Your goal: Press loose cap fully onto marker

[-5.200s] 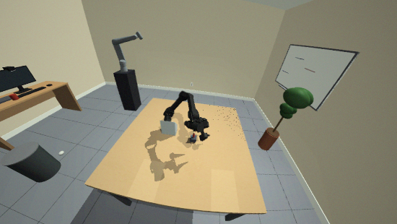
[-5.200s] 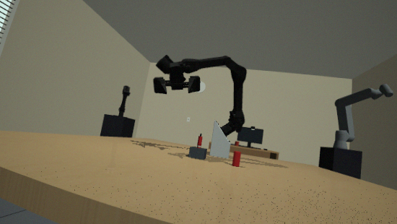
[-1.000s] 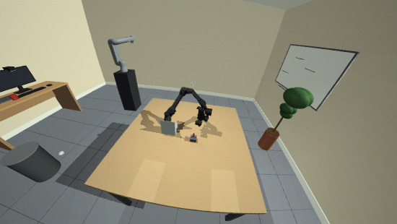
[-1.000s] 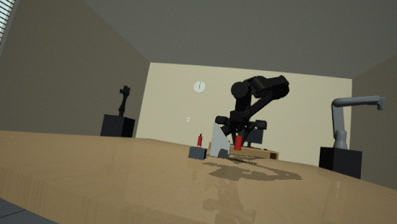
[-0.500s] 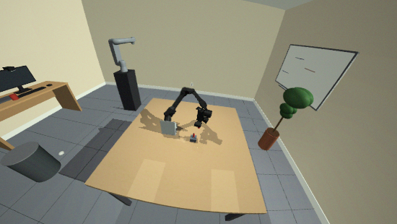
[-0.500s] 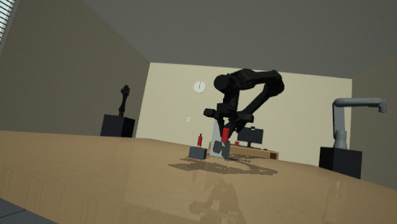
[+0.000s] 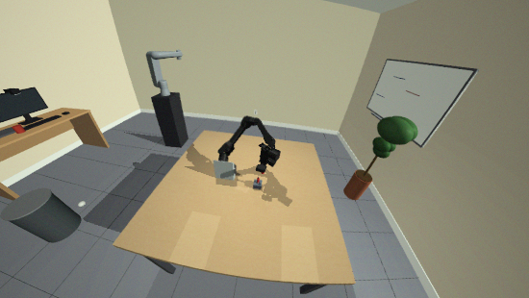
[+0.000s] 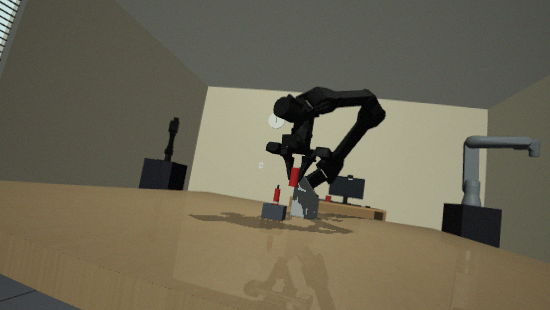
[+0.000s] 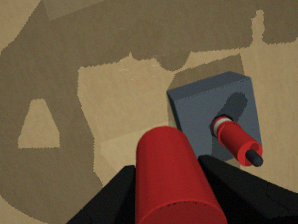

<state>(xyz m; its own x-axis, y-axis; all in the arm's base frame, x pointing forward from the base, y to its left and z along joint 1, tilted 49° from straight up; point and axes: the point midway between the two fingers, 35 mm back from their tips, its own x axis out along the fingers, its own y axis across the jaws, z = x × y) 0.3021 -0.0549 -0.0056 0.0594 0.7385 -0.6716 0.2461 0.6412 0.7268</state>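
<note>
Now: gripper tip 100 mm above the holder block, 50 mm to the left of it and 30 mm past it. Also, from my gripper tip: red cap 10 mm above.
</note>
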